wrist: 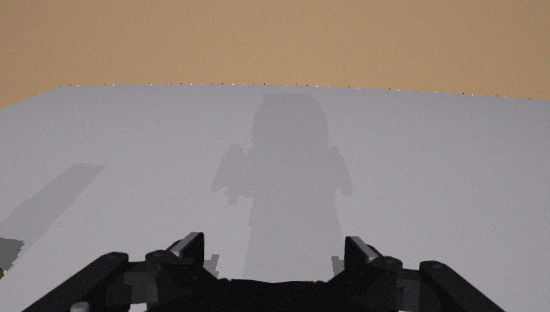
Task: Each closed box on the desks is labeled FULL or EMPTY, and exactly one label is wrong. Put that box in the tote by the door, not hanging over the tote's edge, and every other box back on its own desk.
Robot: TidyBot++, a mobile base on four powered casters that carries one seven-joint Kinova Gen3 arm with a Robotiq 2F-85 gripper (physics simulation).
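Frame: origin at the arm's base, x ahead, y left, z up, level; metres.
Seen in the pictures: gripper, fingertip midpoint: [274, 250].
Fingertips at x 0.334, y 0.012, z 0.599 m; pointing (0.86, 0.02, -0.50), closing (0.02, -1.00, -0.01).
A point is followed by its place in that frame.
My gripper [274, 250] @[x 0.334, y 0.012, z 0.599 m] is open, with its two black fingers wide apart at the bottom of the wrist view. Nothing is between the fingertips. A pale grey flat surface shows beyond and below them, with the arm and gripper's shadow on it. No labeled box, desk or tote can be made out in the wrist view.
The pale grey surface [425, 175] @[x 0.489, y -0.167, z 0.554 m] ends at a far edge with a corner at the upper left. A plain tan surface [275, 40] @[x 0.944, y 0.037, z 0.658 m] lies beyond it. A slanted shadow and a darker patch show at the left, with a tiny brown sliver [1, 273] @[x 0.324, y 0.226, z 0.558 m] at the frame's edge.
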